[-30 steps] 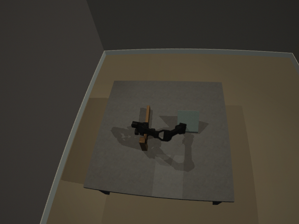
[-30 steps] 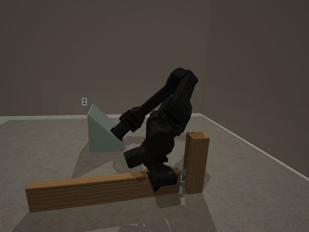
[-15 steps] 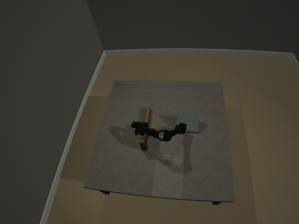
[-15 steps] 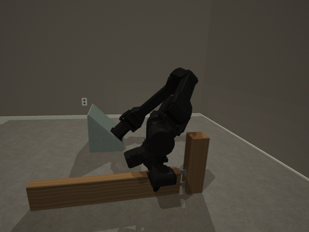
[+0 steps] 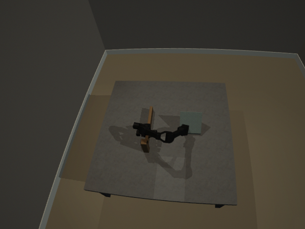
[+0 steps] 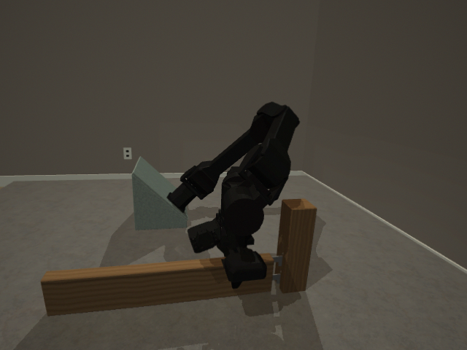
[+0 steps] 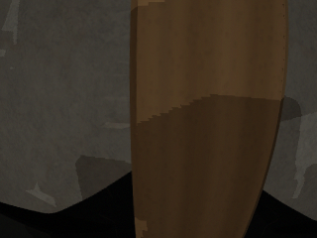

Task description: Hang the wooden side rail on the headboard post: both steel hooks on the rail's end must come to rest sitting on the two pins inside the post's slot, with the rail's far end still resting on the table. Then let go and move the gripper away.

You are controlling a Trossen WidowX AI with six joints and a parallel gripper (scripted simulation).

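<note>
My gripper tip is now 12 cm to the right of the headboard post, 6 cm below it and 2 cm past it.
</note>
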